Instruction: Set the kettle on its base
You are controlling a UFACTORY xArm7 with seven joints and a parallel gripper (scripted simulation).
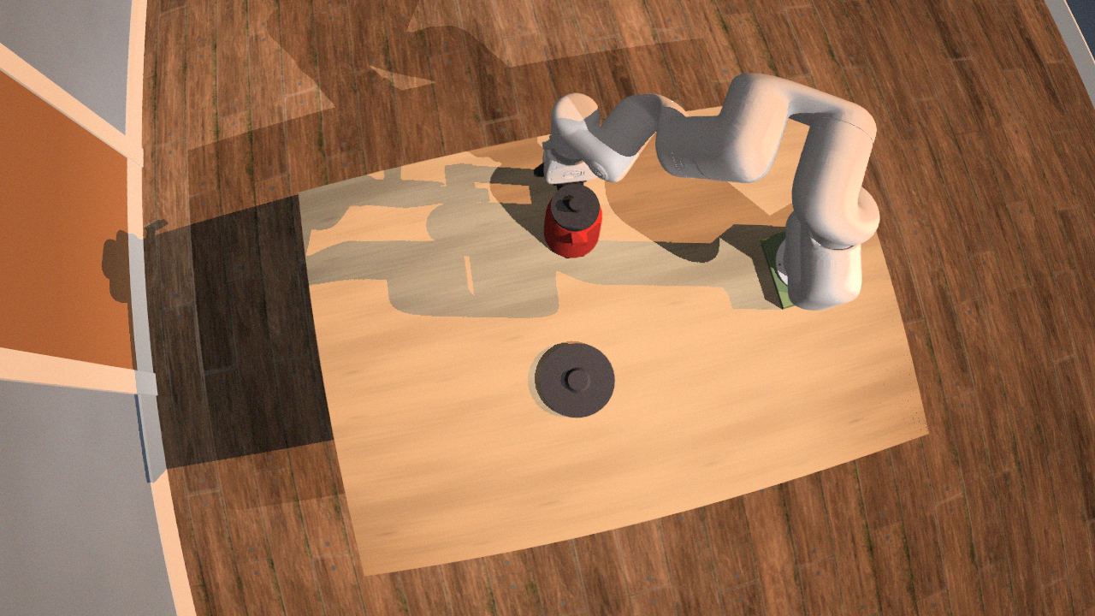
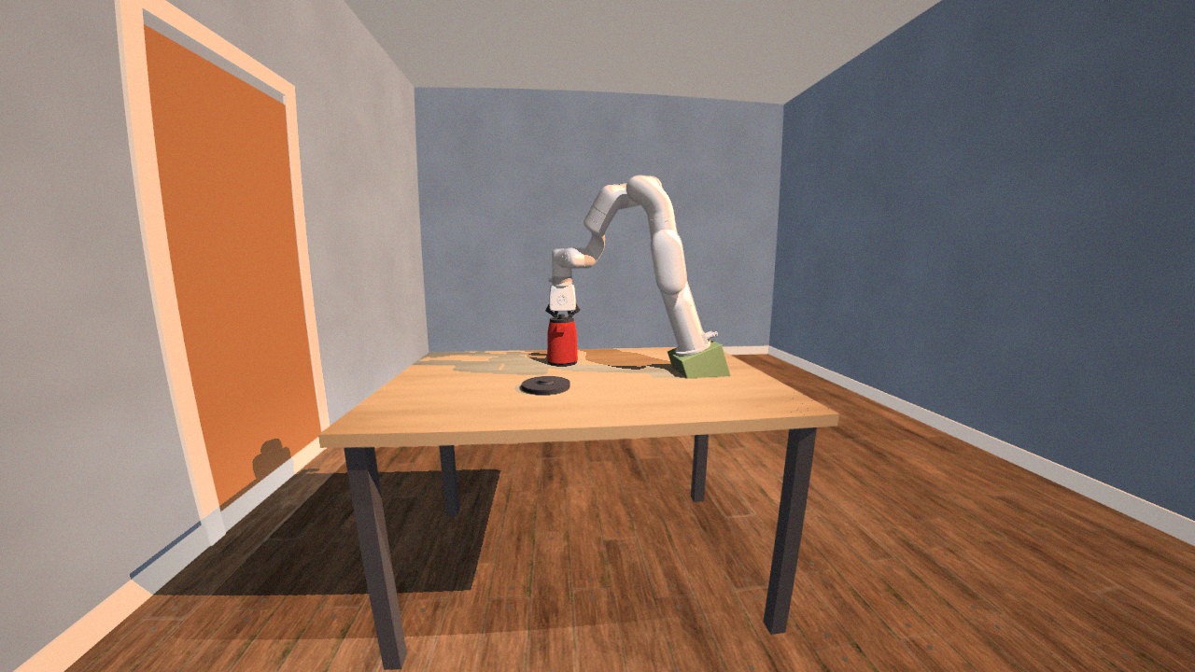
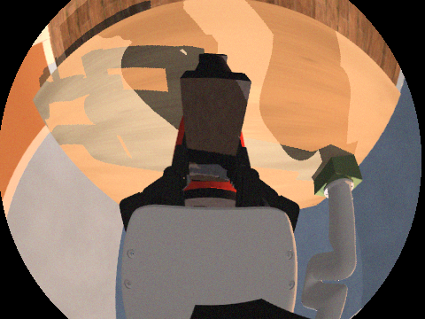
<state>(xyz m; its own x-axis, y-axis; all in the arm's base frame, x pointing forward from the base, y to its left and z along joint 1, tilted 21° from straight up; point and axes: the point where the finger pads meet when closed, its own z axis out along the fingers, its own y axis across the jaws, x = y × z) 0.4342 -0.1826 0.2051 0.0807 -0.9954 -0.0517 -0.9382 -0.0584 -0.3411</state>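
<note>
My hand is 3 cm to the right of the red kettle and 5 cm above it. The rest, counted from my hand: dark round base 37 cm to the left, 13 cm below.
</note>
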